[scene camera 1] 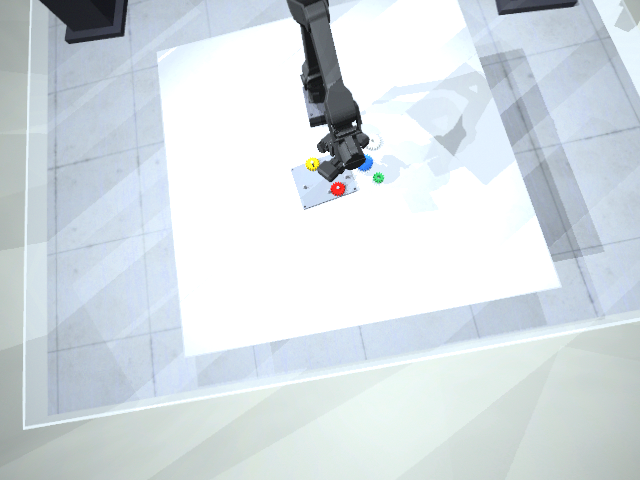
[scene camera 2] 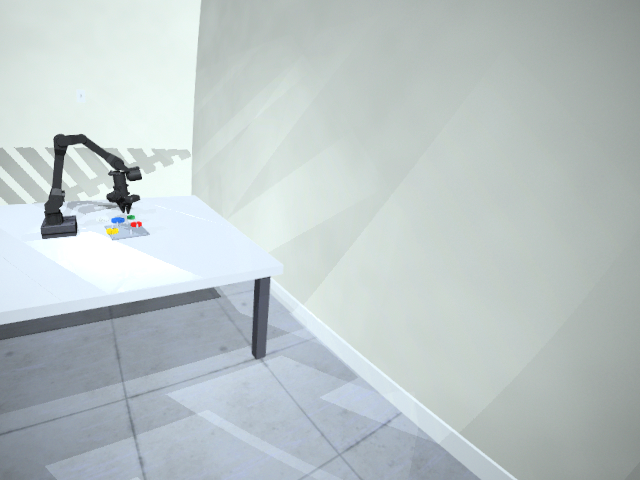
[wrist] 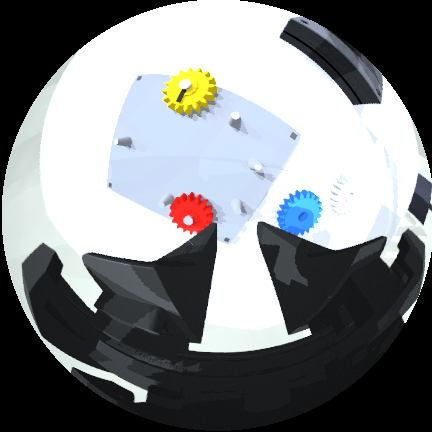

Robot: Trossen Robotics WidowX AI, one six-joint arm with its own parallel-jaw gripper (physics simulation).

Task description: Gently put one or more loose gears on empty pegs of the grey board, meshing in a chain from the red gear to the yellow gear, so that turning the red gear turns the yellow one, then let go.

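Frame: origin at the arm's base, x ahead, y left, z up, level; centimetres.
Where they show: gripper, fingertip midpoint: point(scene camera 1: 344, 169) point(scene camera 2: 126, 213) point(wrist: 236, 227); arm's base, link origin: point(scene camera 1: 316, 95) point(scene camera 2: 54, 223).
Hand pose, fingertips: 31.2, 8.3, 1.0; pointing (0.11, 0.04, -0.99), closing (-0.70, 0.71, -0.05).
Observation:
Things, the pixels of their top centre, and the offset from my fingertips, as dx, dy, dz. Level surfaces: height alone.
- grey board, top centre: point(wrist: 173, 151) point(scene camera 1: 322, 175) point(scene camera 2: 124, 225) -0.3, -7.9, -3.6
- red gear, top centre: point(wrist: 188, 218) point(scene camera 1: 337, 188) point(scene camera 2: 136, 222) +4.8, -2.5, -4.1
- yellow gear, top centre: point(wrist: 185, 85) point(scene camera 1: 312, 162) point(scene camera 2: 112, 228) -5.9, -11.4, -4.1
- blue gear, top centre: point(wrist: 302, 216) point(scene camera 1: 364, 161) point(scene camera 2: 117, 218) -4.9, +7.8, -4.9
- green gear, top centre: point(scene camera 1: 378, 177) point(scene camera 2: 131, 215) +1.5, +12.6, -4.9
- white gear, top centre: point(wrist: 350, 196) point(scene camera 1: 372, 140) -13.1, +11.5, -4.9
- white table, surface height: dz -6.6
The grey board point(scene camera 1: 316, 198) point(wrist: 155, 170) carries the red gear point(scene camera 1: 338, 189) point(scene camera 2: 135, 224) point(wrist: 194, 209) and the yellow gear point(scene camera 1: 312, 164) point(scene camera 2: 112, 231) point(wrist: 202, 92), set apart on pegs. Several empty pegs stand up, one point(wrist: 235, 120) near the yellow gear and another point(wrist: 238, 206) right of the red gear. The blue gear point(scene camera 1: 366, 163) point(scene camera 2: 117, 220) point(wrist: 292, 214), green gear point(scene camera 1: 378, 177) point(scene camera 2: 130, 217) and white gear point(scene camera 1: 377, 141) point(wrist: 339, 195) lie loose beside the board. My gripper point(scene camera 2: 126, 211) point(wrist: 236, 227) is partly open, empty and above the table. The green gear does not show in the wrist view.
The arm's base point(scene camera 2: 58, 227) point(wrist: 335, 60) stands on the white table point(scene camera 1: 248, 289) point(scene camera 2: 217, 253), behind the board. In the first scene view the arm and wrist hide the board's upper right part. A wall point(scene camera 2: 413, 206) rises beyond the table.

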